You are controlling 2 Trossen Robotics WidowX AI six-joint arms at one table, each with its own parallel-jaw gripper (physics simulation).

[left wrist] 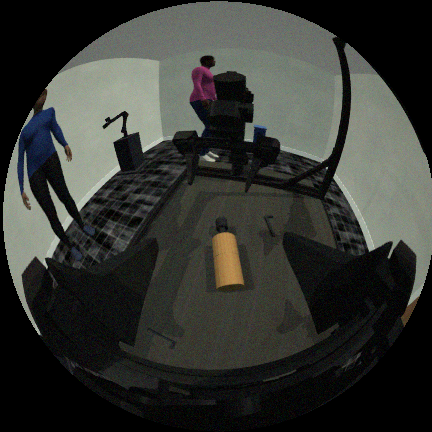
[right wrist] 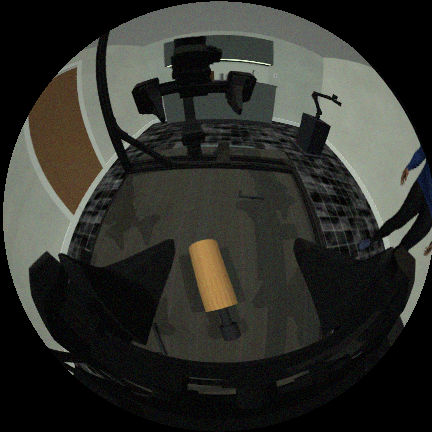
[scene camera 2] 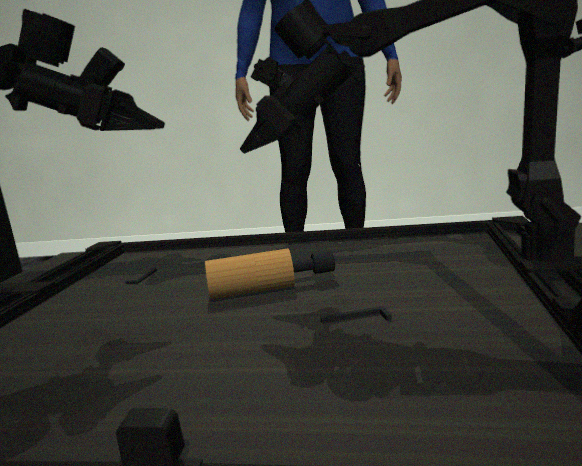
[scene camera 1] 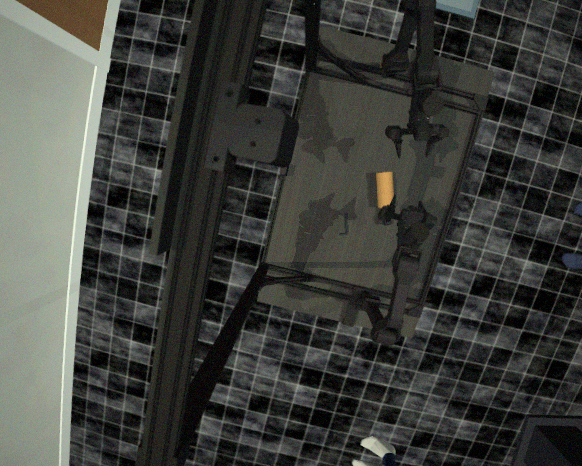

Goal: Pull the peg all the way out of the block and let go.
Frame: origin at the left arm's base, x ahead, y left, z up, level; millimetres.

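Seen in the pictures: left gripper, fingertip midpoint: (left wrist: 220, 241) (right wrist: 201, 113) (scene camera 2: 160, 126) (scene camera 1: 412, 157); right gripper, fingertip midpoint: (left wrist: 216, 187) (right wrist: 236, 245) (scene camera 2: 248, 148) (scene camera 1: 407, 198); left arm's base at its link origin: (right wrist: 194, 153) (scene camera 1: 389, 68); right arm's base at its link origin: (left wrist: 236, 172) (scene camera 2: 548, 259) (scene camera 1: 363, 298).
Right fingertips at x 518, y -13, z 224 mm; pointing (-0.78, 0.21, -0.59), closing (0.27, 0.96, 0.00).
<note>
Offsets run from my right fingertips to a thing's top centre. Level surfaces: height alone.
The block, an orange wooden cylinder @(dx -26, dy -25, dz -177 mm) (scene camera 1: 385, 189) (scene camera 2: 250, 274) (left wrist: 228, 260) (right wrist: 212, 275), lies on its side on the dark table. The black peg @(dx +60, dy -22, dz -192 mm) (scene camera 2: 324, 262) (left wrist: 221, 223) (right wrist: 230, 330) sticks out of one end, its shaft partly showing and its wider head outside; how deep it sits is hidden. In scene camera 1 the right gripper covers the peg. My left gripper (scene camera 1: 414, 154) (scene camera 2: 163, 125) (left wrist: 220, 241) (right wrist: 201, 113) is open and empty, above the table beyond the block's plain end. My right gripper (scene camera 1: 406, 201) (scene camera 2: 243, 150) (left wrist: 216, 187) (right wrist: 236, 245) is open and empty, high above the block.
A dark L-shaped key @(dx +114, dy -202, dz -235 mm) (scene camera 1: 345, 224) (scene camera 2: 357, 315) (left wrist: 270, 226) lies on the table to one side of the block. Another thin key @(dx -242, dy +154, dz -237 mm) (scene camera 2: 142, 276) (left wrist: 161, 337) (right wrist: 251, 196) lies beyond the plain end. Dark rails edge the table @(dz -243 mm) (scene camera 2: 300, 425), and black frame posts rise beside it.
</note>
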